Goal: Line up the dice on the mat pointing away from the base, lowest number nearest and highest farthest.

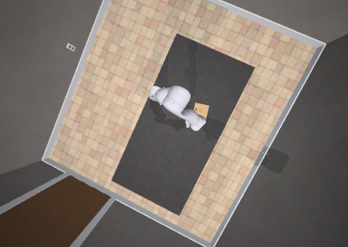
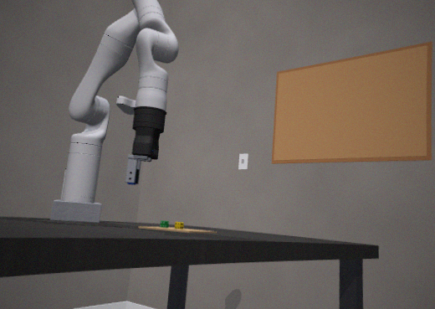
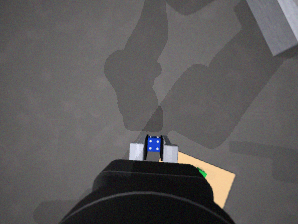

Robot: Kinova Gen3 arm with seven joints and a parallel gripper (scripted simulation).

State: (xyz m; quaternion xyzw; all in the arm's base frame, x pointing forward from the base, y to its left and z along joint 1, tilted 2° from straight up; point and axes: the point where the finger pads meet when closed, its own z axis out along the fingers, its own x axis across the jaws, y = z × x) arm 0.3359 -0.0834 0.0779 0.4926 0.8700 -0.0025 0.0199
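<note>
My gripper is now 6 cm short of the yellow die, 11 cm to the right of it and 11 cm above it. Round my hand: green die (1 cm ahead, 11 cm to the left, 11 cm below); blue die (1 cm below); mat (6 cm ahead, 11 cm to the left, 12 cm below).
</note>
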